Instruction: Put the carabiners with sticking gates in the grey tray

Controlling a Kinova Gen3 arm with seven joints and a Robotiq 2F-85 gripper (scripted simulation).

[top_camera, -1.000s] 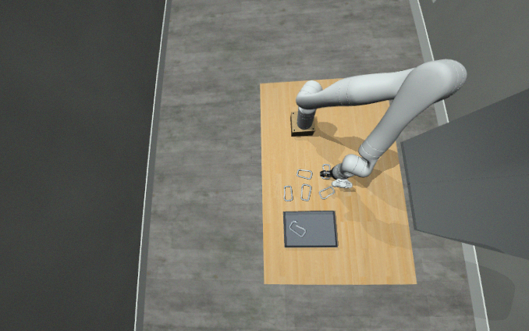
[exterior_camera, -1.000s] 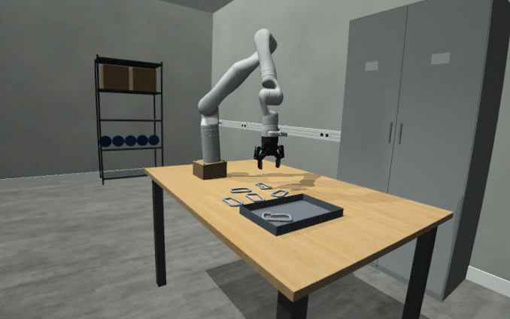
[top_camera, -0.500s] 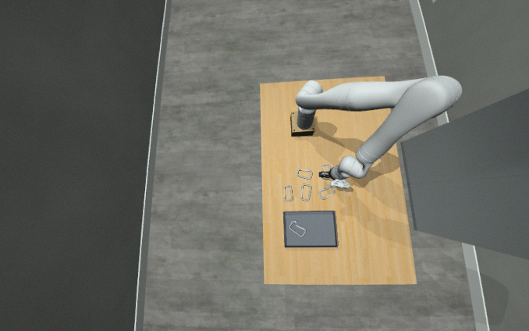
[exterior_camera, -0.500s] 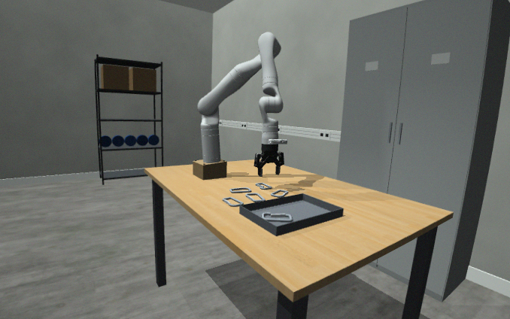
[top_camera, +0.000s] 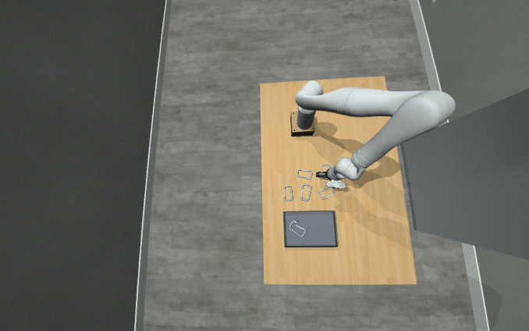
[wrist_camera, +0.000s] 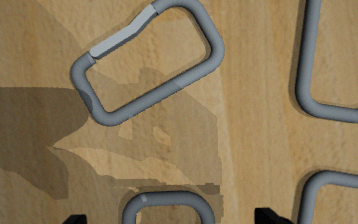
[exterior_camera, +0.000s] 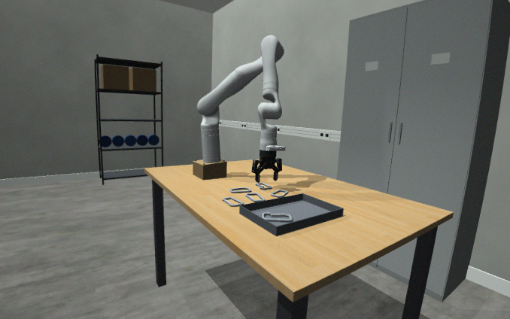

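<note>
The grey tray lies 310 mm ahead of my hand, 80 mm to the right of it and 30 mm below it.
</note>
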